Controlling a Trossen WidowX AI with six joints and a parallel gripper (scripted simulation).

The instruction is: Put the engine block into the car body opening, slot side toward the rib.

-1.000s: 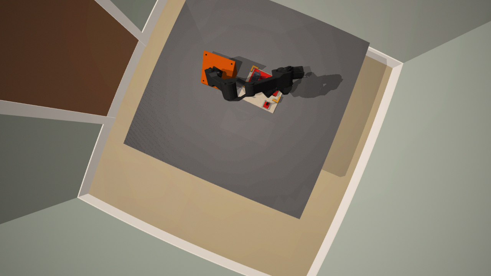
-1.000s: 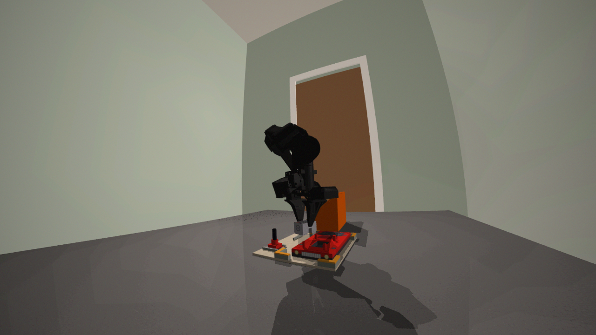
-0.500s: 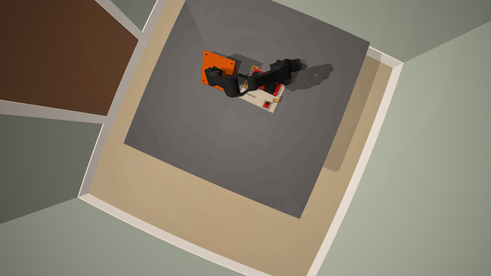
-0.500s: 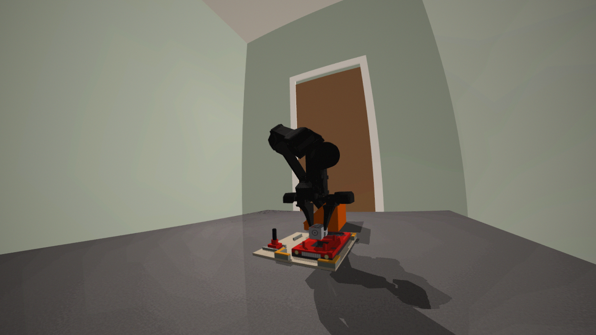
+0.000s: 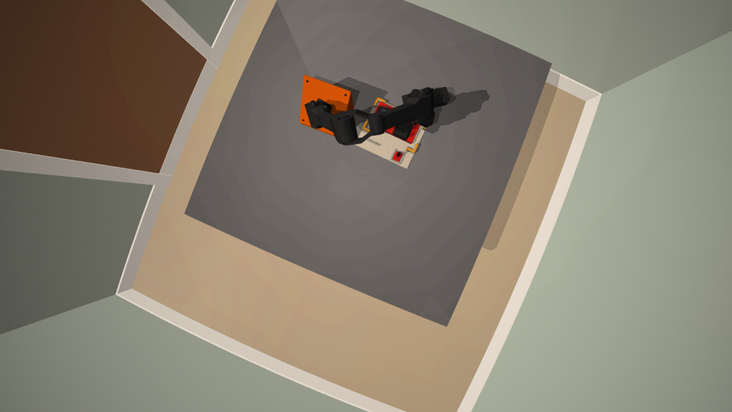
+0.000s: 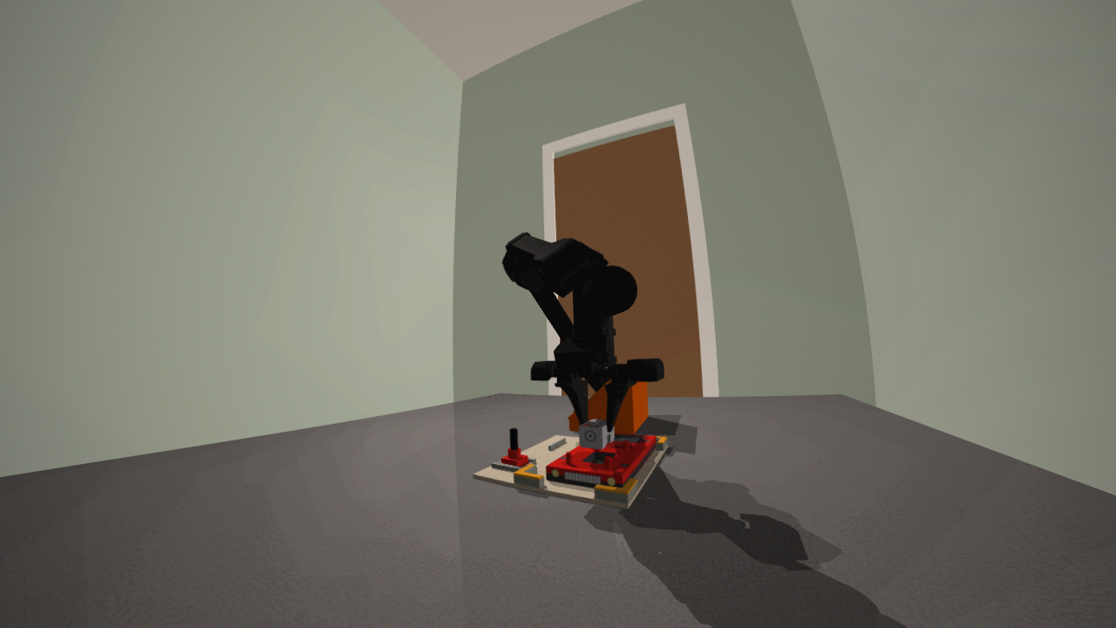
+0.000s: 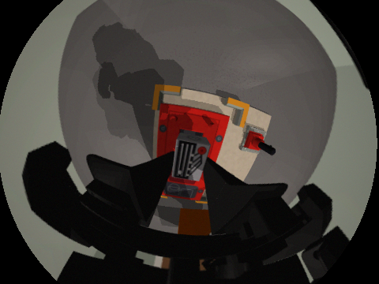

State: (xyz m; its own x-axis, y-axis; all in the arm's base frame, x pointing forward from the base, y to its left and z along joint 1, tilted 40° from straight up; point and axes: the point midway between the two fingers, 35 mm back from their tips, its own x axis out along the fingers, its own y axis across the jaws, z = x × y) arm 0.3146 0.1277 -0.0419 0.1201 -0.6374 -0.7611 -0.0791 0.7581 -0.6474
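Right now the engine block is 10 mm below my gripper tip.
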